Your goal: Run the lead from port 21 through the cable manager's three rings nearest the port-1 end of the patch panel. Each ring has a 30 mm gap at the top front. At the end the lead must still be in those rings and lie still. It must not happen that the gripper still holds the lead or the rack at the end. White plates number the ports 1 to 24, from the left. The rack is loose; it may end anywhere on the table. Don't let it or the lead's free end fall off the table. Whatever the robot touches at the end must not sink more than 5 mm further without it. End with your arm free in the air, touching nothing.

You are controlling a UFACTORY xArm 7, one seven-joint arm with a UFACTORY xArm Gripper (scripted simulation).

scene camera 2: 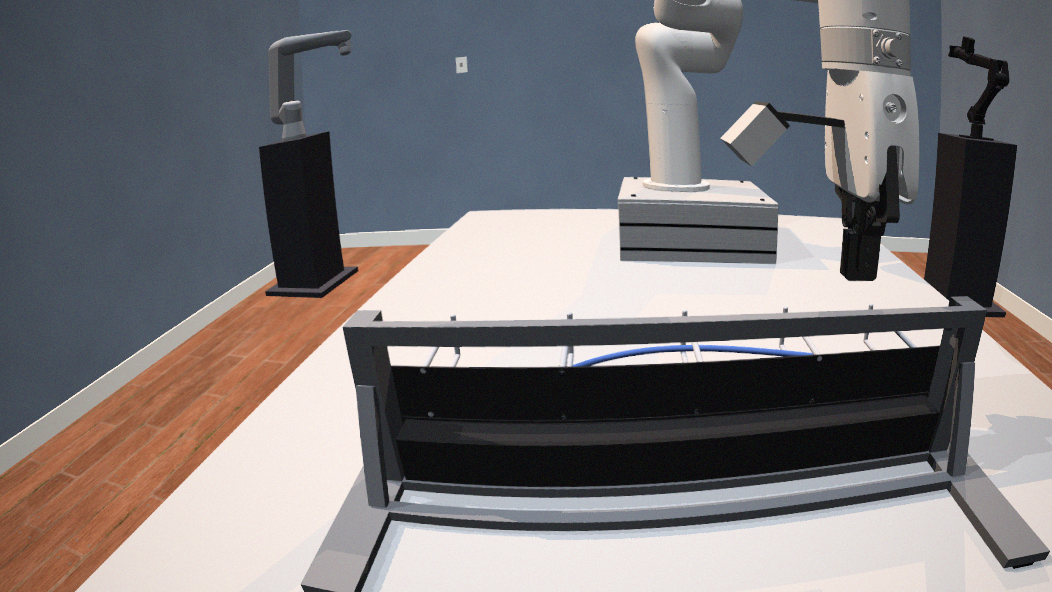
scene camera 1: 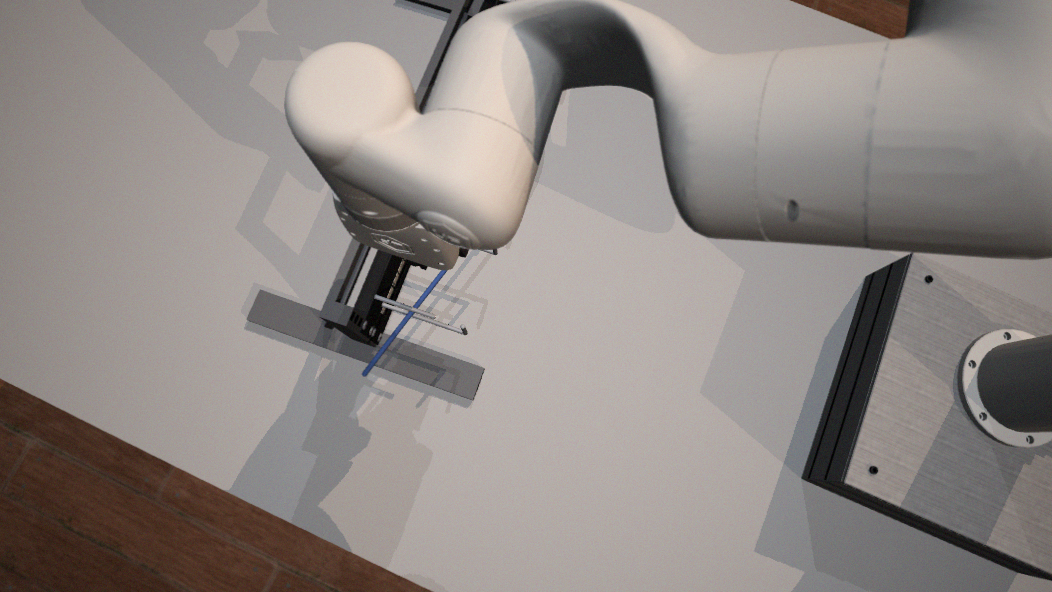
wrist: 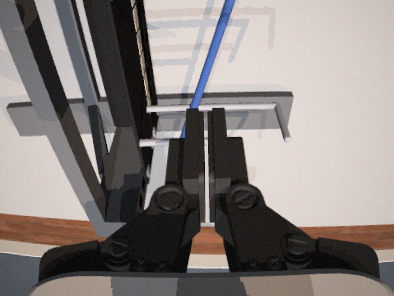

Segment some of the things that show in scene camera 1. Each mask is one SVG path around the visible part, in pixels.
The gripper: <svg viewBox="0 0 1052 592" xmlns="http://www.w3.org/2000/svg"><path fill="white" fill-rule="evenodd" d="M332 190L334 206L342 224L356 241L366 246L407 259L412 266L419 266L424 270L427 267L444 271L450 270L456 264L458 256L467 257L469 249L459 248L440 240L424 229L419 222L396 231L379 231L360 224L348 213Z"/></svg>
A rack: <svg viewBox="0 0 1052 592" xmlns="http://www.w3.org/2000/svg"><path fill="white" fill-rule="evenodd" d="M374 365L470 400L474 400L485 370L481 366L397 337ZM478 249L493 255L498 254L497 249ZM246 319L366 363L371 362L390 337L389 334L384 333L392 311L405 315L411 311L414 312L413 318L463 335L468 334L463 324L460 326L461 329L433 320L436 318L436 315L397 302L411 264L407 259L380 250L375 255L354 308L347 306L371 248L359 243L354 238L352 238L321 311L259 290ZM513 0L406 0L450 13L415 93L421 115L423 115L448 46L458 29L468 19L478 14L478 12L494 7L494 5L513 2Z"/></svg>
